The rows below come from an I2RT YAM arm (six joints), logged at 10 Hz.
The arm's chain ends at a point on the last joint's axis. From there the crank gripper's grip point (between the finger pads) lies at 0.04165 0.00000 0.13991 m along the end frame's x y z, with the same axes.
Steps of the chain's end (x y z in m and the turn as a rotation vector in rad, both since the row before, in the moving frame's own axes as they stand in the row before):
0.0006 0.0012 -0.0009 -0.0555 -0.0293 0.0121
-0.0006 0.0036 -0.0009 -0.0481 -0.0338 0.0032
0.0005 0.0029 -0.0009 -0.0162 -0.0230 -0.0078
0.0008 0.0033 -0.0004 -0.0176 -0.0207 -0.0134
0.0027 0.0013 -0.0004 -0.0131 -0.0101 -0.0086
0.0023 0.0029 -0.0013 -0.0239 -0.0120 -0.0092
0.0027 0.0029 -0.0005 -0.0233 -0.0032 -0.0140
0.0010 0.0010 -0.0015 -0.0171 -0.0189 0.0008
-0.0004 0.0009 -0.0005 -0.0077 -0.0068 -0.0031
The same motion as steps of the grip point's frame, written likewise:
-0.0036 0.0095 0.0000 -0.0555 -0.0293 0.0121
-0.0054 0.0105 0.0003 -0.0481 -0.0338 0.0032
-0.0027 0.0049 0.0000 -0.0162 -0.0230 -0.0078
-0.0021 0.0052 0.0004 -0.0176 -0.0207 -0.0134
0.0013 0.0028 0.0000 -0.0131 -0.0101 -0.0086
0.0006 0.0059 -0.0008 -0.0239 -0.0120 -0.0092
0.0023 0.0056 -0.0004 -0.0233 -0.0032 -0.0140
-0.0017 0.0034 -0.0008 -0.0171 -0.0189 0.0008
-0.0014 0.0019 -0.0002 -0.0077 -0.0068 -0.0031

